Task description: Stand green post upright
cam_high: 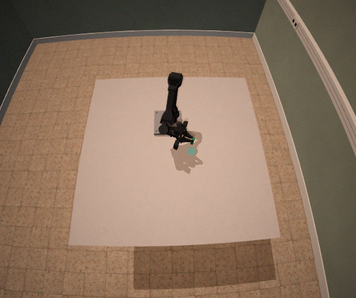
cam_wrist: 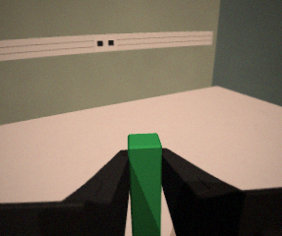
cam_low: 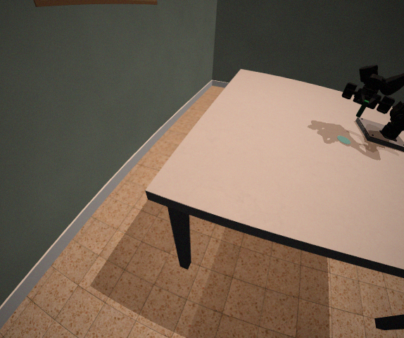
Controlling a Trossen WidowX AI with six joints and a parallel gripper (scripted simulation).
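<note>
The green post is 10 mm ahead of my hand, 30 mm to the left of it and 20 mm below it. Also, from my hand: cyan circle (10 mm ahead, 30 mm to the left, 170 mm below).
</note>
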